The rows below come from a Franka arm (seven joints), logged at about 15 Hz.
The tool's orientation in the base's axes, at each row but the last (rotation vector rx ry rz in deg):
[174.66 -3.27 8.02]
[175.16 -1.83 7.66]
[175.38 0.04 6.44]
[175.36 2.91 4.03]
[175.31 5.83 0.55]
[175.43 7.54 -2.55]
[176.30 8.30 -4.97]
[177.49 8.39 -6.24]
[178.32 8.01 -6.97]
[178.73 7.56 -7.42]
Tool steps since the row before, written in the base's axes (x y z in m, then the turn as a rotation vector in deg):
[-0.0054 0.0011 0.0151 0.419 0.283 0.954]
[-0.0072 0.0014 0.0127 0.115 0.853 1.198]
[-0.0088 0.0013 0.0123 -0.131 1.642 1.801]
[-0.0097 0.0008 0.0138 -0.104 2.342 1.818]
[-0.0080 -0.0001 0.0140 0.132 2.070 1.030]
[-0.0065 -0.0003 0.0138 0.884 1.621 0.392]
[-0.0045 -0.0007 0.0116 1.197 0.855 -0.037]
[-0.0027 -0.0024 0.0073 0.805 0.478 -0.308]
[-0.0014 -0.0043 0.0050 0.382 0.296 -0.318]
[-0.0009 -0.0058 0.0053 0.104 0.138 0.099]
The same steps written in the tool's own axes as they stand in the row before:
[-0.0040 0.0005 -0.0156 0.496 -0.216 -0.934]
[-0.0061 -0.0002 -0.0133 0.205 -0.757 -1.250]
[-0.0079 -0.0003 -0.0130 0.007 -1.495 -1.929]
[-0.0090 0.0000 -0.0143 0.059 -2.190 -2.000]
[-0.0079 0.0007 -0.0140 0.273 -1.967 -1.191]
[-0.0069 0.0008 -0.0136 1.005 -1.504 -0.539]
[-0.0052 0.0009 -0.0113 1.271 -0.738 -0.080]
[-0.0034 0.0024 -0.0070 0.866 -0.409 0.232]
[-0.0022 0.0043 -0.0048 0.431 -0.267 0.280]
[-0.0018 0.0058 -0.0051 0.107 -0.127 -0.110]

